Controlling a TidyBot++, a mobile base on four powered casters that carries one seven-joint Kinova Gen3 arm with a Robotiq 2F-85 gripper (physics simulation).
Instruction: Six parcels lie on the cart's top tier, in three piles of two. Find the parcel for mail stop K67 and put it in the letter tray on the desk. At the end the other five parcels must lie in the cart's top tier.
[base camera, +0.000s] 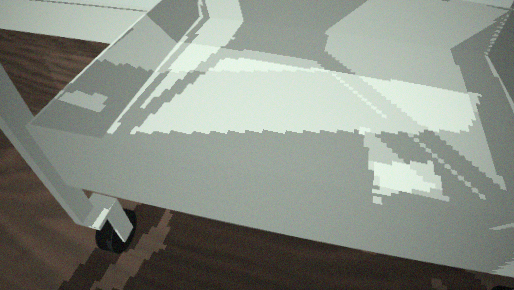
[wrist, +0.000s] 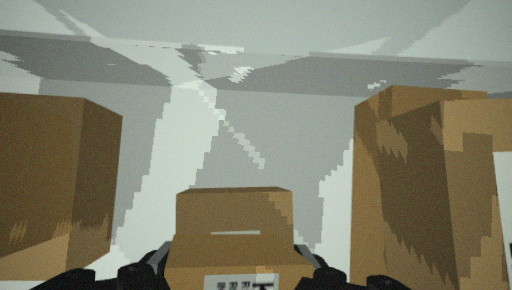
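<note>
My gripper (wrist: 235, 261), a three-tier cart (wrist: 194, 116). The cart again (base camera: 376, 132).
</note>
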